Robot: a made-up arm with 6 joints. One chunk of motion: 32 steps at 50 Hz.
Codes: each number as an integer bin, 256 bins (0 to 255) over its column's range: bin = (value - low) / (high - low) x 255, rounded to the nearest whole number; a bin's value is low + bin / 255 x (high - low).
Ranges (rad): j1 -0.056..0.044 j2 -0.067..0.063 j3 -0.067..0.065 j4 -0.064..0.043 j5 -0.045..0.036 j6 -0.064..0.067
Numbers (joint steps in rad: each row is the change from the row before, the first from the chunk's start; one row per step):
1: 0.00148 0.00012 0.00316 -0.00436 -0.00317 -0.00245
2: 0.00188 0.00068 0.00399 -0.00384 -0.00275 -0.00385
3: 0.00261 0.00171 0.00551 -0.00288 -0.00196 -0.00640
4: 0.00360 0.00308 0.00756 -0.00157 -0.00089 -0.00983
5: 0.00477 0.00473 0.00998 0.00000 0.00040 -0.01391
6: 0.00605 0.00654 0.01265 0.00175 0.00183 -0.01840
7: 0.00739 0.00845 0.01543 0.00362 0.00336 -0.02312
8: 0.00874 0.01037 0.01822 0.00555 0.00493 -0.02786
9: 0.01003 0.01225 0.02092 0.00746 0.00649 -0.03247
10: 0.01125 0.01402 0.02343 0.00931 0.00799 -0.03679
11: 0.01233 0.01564 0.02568 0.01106 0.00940 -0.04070
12: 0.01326 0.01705 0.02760 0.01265 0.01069 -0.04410
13: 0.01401 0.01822 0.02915 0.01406 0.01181 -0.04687
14: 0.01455 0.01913 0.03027 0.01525 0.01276 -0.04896
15: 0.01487 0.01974 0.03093 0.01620 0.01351 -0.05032
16: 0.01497 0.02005 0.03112 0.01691 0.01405 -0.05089
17: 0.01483 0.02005 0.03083 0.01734 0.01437 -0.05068
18: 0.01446 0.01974 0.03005 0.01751 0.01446 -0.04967
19: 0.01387 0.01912 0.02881 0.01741 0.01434 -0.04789
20: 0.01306 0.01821 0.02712 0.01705 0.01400 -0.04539
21: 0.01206 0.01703 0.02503 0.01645 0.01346 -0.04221
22: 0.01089 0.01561 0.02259 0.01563 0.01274 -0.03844
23: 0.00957 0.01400 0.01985 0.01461 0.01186 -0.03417
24: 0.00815 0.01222 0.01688 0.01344 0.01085 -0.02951
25: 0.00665 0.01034 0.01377 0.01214 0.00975 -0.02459
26: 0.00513 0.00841 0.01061 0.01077 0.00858 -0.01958
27: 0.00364 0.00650 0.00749 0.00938 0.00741 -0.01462
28: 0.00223 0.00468 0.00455 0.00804 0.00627 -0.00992
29: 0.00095 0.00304 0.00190 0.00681 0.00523 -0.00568
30: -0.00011 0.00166 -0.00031 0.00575 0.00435 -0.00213
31: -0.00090 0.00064 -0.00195 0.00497 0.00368 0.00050
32: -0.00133 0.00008 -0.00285 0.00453 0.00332 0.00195
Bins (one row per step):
1: 147 132 136 142 132 120
2: 148 133 137 143 133 117
3: 149 135 140 146 135 112
4: 152 137 144 149 139 105
5: 155 141 149 153 143 98
6: 158 144 154 157 147 89
7: 162 148 159 161 152 80
8: 165 152 165 166 157 70
9: 168 155 170 170 162 61
10: 171 159 175 175 167 53
11: 174 162 179 179 171 45
12: 177 165 183 183 175 39
13: 179 167 186 186 179 33
14: 180 169 188 189 182 29
15: 181 170 189 191 184 27
16: 181 171 190 193 186 26
17: 181 171 189 194 187 26
18: 180 170 187 194 187 28
19: 178 169 185 194 187 31
20: 176 167 182 193 186 36
21: 174 165 178 192 184 42
22: 171 162 173 190 182 50
23: 167 159 168 187 179 58
24: 164 155 162 185 176 67
25: 160 152 156 181 172 77
26: 156 148 150 178 169 86
27: 152 144 144 175 165 96
28: 148 141 138 172 161 105
29: 145 137 133 169 158 114
30: 143 135 129 166 155 120
31: 141 133 126 164 153 126
32: 139 132 124 163 152 128

